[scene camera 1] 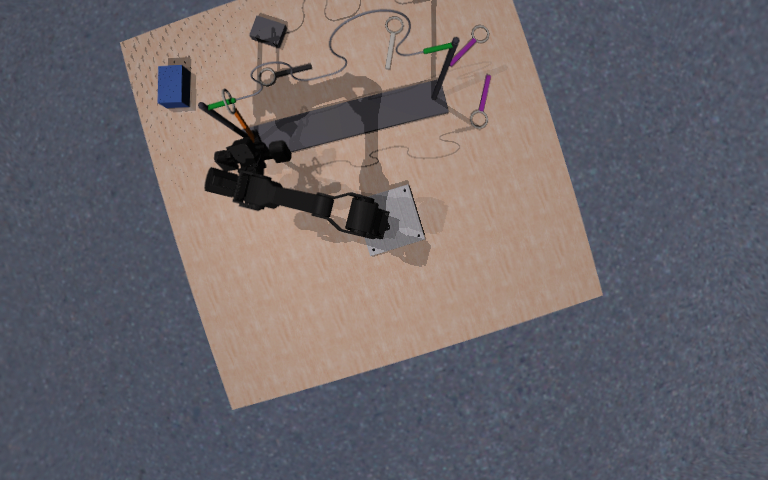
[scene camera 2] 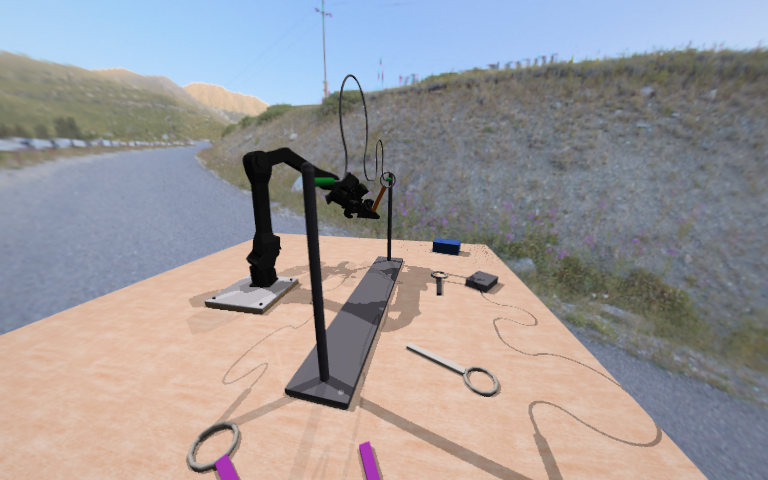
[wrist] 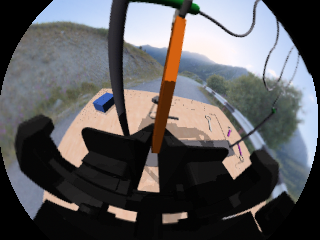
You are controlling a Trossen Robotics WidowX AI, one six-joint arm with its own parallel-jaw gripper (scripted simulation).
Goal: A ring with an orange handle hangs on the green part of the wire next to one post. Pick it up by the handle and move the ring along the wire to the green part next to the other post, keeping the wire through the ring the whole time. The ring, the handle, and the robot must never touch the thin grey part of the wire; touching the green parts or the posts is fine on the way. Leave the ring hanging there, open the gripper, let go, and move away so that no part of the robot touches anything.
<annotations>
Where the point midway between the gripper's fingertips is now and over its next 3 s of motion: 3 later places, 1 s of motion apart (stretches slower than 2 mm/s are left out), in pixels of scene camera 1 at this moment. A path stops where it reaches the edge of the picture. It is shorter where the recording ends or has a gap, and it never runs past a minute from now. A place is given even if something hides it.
My gripper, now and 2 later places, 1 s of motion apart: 254,130; 256,140; 254,161
</annotations>
